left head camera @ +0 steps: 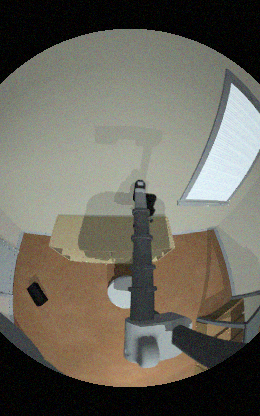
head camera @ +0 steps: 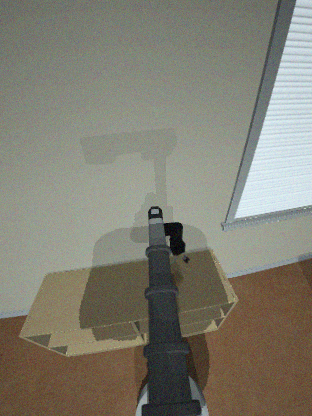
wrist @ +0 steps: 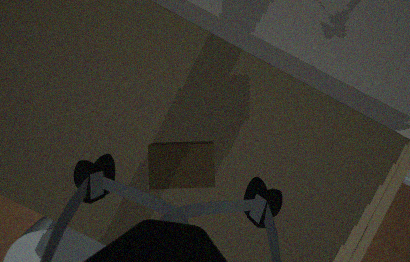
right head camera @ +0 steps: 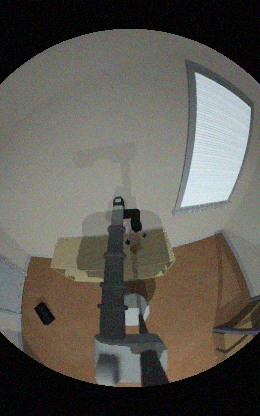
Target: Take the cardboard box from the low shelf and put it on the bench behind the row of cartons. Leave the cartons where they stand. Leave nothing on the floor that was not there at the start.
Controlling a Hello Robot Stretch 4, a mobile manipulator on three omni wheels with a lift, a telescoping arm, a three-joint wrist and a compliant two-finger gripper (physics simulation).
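Where they show: gripper, fingertip midpoint: (head camera: 175, 267) (wrist: 181, 181) (right head camera: 135, 240); robot's base, link origin: (left head camera: 124, 290) (right head camera: 131, 308).
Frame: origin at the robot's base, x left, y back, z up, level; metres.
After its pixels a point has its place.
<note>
The cardboard box (wrist: 182, 166) @[x -0.086, y -0.564, z 0.633 m] (right head camera: 135, 246) @[x -0.083, y -0.567, z 0.633 m], a small brown block, lies on the top of the low wooden shelf (wrist: 305, 155) @[x -0.245, y -0.673, z 0.583 m] (head camera: 62, 300) @[x 0.609, y -0.498, z 0.583 m] (left head camera: 68, 230) @[x 0.604, y -0.516, z 0.583 m] (right head camera: 66, 252) @[x 0.617, y -0.509, z 0.583 m]. My gripper (wrist: 181, 181) @[x -0.087, y -0.569, z 0.741 m] (right head camera: 136, 239) @[x -0.087, y -0.569, z 0.741 m] is open, its two dark fingertips wide apart. It hangs above the shelf top. In the wrist view the box shows between and slightly beyond the fingertips, with nothing held. In the left head view the arm hides the box and much of the gripper. I cannot make out the bench or the row of cartons.
A wall with a window (head camera: 280, 135) @[x -0.651, y -0.848, z 1.346 m] (left head camera: 220, 150) @[x -0.646, y -0.848, z 1.406 m] (right head camera: 215, 145) @[x -0.762, y -0.860, z 1.437 m] stands behind the shelf. A black block (left head camera: 37, 294) @[x 1.246, y 0.365, z -0.024 m] (right head camera: 44, 313) @[x 1.255, y 0.365, z -0.023 m] lies on the floor at the left. A wooden structure with grey rails (left head camera: 225, 320) @[x -1.408, y 0.765, z 0.243 m] stands at the lower right. My arm (head camera: 162, 300) @[x -0.001, y -0.240, z 1.157 m] extends over the shelf.
</note>
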